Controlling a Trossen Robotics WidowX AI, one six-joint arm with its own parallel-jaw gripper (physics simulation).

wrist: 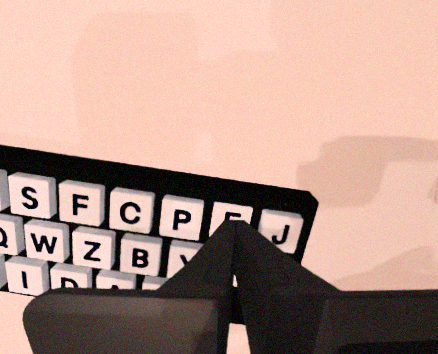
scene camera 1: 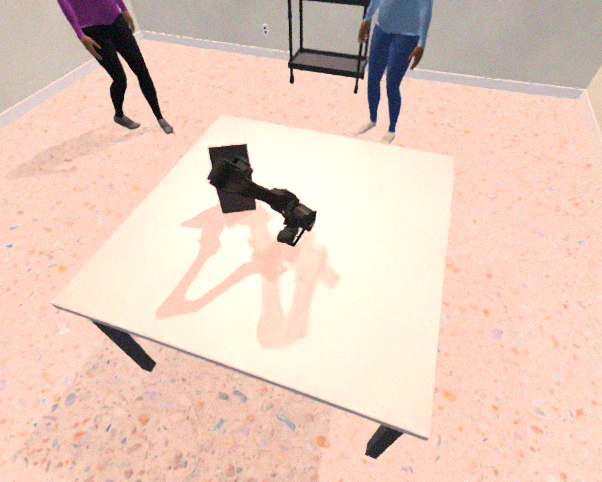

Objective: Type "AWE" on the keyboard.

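The black keyboard with white lettered keys runs across the wrist view, its right end near the middle right. The W key is in the second row at the left. The A key is in the third row, its lower part hidden by my gripper. My gripper is shut and empty, tips together, over the top-row key between P and J. That E key is partly covered, and only the top of its letter shows. Whether the tips touch it I cannot tell. The keyboard cannot be made out in the scene view.
My arm reaches from its black base plate over the white table. Shadows of the arm fall on the table. Two people and a black shelf cart stand beyond it.
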